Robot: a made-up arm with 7 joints. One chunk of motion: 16 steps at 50 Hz.
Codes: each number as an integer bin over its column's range. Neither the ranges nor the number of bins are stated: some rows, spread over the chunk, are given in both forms.
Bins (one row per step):
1: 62 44 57 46 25 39
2: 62 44 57 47 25 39
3: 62 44 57 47 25 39
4: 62 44 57 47 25 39
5: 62 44 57 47 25 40
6: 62 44 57 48 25 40
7: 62 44 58 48 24 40
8: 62 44 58 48 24 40
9: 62 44 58 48 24 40
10: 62 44 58 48 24 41
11: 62 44 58 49 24 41
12: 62 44 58 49 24 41
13: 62 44 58 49 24 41
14: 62 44 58 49 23 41
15: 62 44 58 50 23 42
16: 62 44 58 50 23 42
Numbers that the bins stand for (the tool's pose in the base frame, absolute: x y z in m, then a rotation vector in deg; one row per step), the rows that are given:
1: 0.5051 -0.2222 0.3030 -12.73 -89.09 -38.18
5: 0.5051 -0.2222 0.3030 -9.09 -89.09 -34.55
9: 0.5051 -0.2222 0.3434 -5.45 -92.73 -34.55
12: 0.5051 -0.2222 0.3434 -1.82 -92.73 -30.91
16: 0.5051 -0.2222 0.3434 1.82 -96.36 -27.27
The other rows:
2: 0.5051 -0.2222 0.3030 -9.09 -89.09 -38.18
3: 0.5051 -0.2222 0.3030 -9.09 -89.09 -38.18
4: 0.5051 -0.2222 0.3030 -9.09 -89.09 -38.18
6: 0.5051 -0.2222 0.3030 -5.45 -89.09 -34.55
7: 0.5051 -0.2222 0.3434 -5.45 -92.73 -34.55
8: 0.5051 -0.2222 0.3434 -5.45 -92.73 -34.55
10: 0.5051 -0.2222 0.3434 -5.45 -92.73 -30.91
11: 0.5051 -0.2222 0.3434 -1.82 -92.73 -30.91
13: 0.5051 -0.2222 0.3434 -1.82 -92.73 -30.91
14: 0.5051 -0.2222 0.3434 -1.82 -96.36 -30.91
15: 0.5051 -0.2222 0.3434 1.82 -96.36 -27.27

